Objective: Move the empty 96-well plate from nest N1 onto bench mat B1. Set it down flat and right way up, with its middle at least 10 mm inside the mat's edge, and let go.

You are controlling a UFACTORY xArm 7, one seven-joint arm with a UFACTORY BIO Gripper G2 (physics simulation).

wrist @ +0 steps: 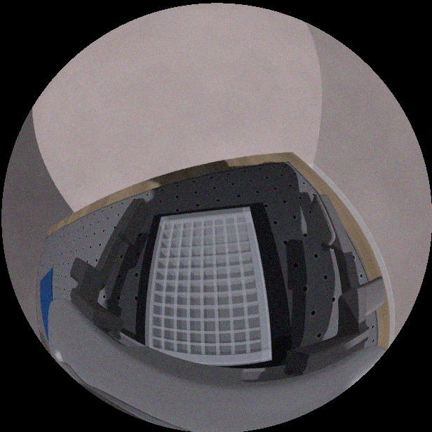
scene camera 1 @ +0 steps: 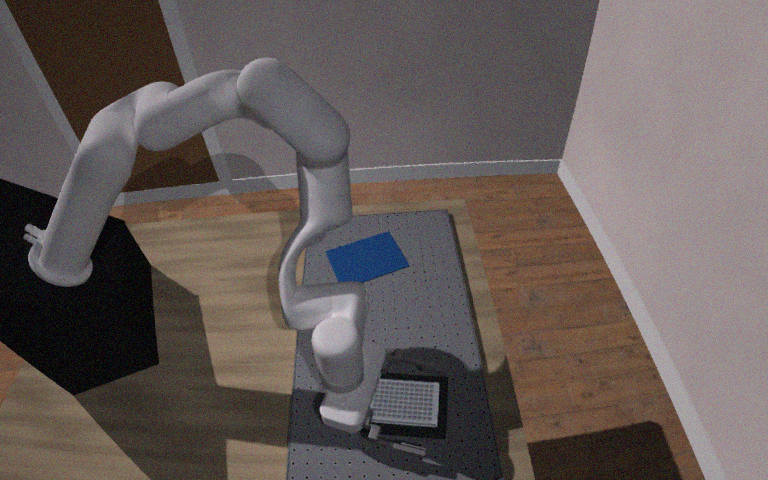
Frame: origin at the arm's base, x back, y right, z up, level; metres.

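Where they show: hand, its tool point: (scene camera 1: 424, 407); arm's base, origin of its link: (scene camera 1: 60, 263).
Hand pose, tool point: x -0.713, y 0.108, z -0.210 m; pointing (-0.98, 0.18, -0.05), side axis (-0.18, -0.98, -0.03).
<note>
Things, the pixels of their top centre, and the offset from my tool point. Level surfaces: height alone.
- white 96-well plate, centre of its top: (scene camera 1: 403, 400) dx +0.038, dy -0.017, dz -0.013 m
- black nest N1, centre of its top: (scene camera 1: 403, 402) dx +0.038, dy -0.017, dz -0.025 m
- blue bench mat B1, height of its surface: dz -0.037 m
- grey perforated board, height of its surface: dz -0.040 m
The white 96-well plate (scene camera 1: 405, 400) (wrist: 210, 285) lies flat, with its grid of wells facing up, in the black nest N1 (scene camera 1: 442, 408) (wrist: 276, 290). The gripper (scene camera 1: 408, 405) (wrist: 229, 218) is open, and its fingers stand wide apart on either side of the plate with gaps to it. In the scene view the arm's wrist hides the far finger and the nest's left edge. The gripper body hides the nest's near edge in the wrist view. The blue bench mat B1 (scene camera 1: 368, 257) (wrist: 46, 300) lies flat toward the far end of the board; part of it shows in the wrist view.
The grey perforated board (scene camera 1: 424, 316) (wrist: 67, 240) carries the nest and the mat. The arm's forearm and wrist hang over the board's left side, close to the mat's near left corner in the scene view. A black block (scene camera 1: 113, 316) stands under the arm's base.
</note>
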